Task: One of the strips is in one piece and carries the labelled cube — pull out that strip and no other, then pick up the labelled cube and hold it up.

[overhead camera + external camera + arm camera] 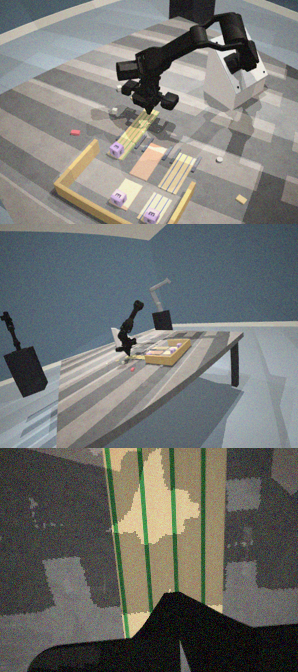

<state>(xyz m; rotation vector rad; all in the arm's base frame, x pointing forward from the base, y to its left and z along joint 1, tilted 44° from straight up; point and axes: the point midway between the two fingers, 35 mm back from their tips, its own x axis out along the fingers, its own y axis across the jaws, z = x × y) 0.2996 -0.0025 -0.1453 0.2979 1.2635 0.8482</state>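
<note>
My gripper tip is 9 cm short of the green-lined tan strip and 4 cm to the right of it. From my gripper tip the other things lie so: red block: 25 cm ahead, 8 cm to the right.
</note>
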